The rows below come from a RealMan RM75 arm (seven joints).
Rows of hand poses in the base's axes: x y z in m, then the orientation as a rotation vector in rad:
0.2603 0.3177 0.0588 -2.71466 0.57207 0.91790
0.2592 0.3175 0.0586 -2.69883 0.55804 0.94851
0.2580 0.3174 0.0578 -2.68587 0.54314 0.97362
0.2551 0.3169 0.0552 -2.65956 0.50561 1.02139
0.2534 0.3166 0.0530 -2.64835 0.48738 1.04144
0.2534 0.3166 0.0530 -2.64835 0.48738 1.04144
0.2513 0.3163 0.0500 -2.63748 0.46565 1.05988
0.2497 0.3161 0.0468 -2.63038 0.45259 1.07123
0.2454 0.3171 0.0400 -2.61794 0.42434 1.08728
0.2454 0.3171 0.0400 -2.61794 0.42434 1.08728
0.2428 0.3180 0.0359 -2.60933 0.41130 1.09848
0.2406 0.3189 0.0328 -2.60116 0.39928 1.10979
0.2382 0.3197 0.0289 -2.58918 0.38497 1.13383
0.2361 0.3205 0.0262 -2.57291 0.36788 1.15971
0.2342 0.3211 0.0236 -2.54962 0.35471 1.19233
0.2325 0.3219 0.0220 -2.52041 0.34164 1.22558
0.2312 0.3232 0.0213 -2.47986 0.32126 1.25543
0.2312 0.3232 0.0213 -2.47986 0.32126 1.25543
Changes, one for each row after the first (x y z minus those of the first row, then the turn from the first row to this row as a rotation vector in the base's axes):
-0.0011 -0.0002 -0.0002 0.01477 0.02022 0.00681
-0.0023 -0.0003 -0.0010 0.02787 0.03657 0.01448
-0.0052 -0.0008 -0.0036 0.05688 0.06718 0.03418
-0.0069 -0.0011 -0.0058 0.06977 0.07995 0.04402
-0.0069 -0.0011 -0.0058 0.06977 0.07995 0.04402
-0.0090 -0.0014 -0.0088 0.08370 0.09133 0.05591
-0.0106 -0.0016 -0.0120 0.09241 0.09844 0.06296
-0.0149 -0.0006 -0.0188 0.11007 0.10782 0.07797
-0.0149 -0.0006 -0.0188 0.11007 0.10782 0.07797
-0.0175 0.0003 -0.0229 0.11989 0.11508 0.08458
-0.0197 0.0012 -0.0260 0.12886 0.12251 0.09081
-0.0221 0.0020 -0.0299 0.13917 0.13901 0.09935
-0.0242 0.0028 -0.0326 0.15350 0.15705 0.10847
-0.0261 0.0034 -0.0352 0.17078 0.18105 0.11404
-0.0278 0.0042 -0.0368 0.19258 0.20643 0.11775
-0.0291 0.0055 -0.0375 0.22701 0.23052 0.12159
-0.0291 0.0055 -0.0375 0.22701 0.23052 0.12159

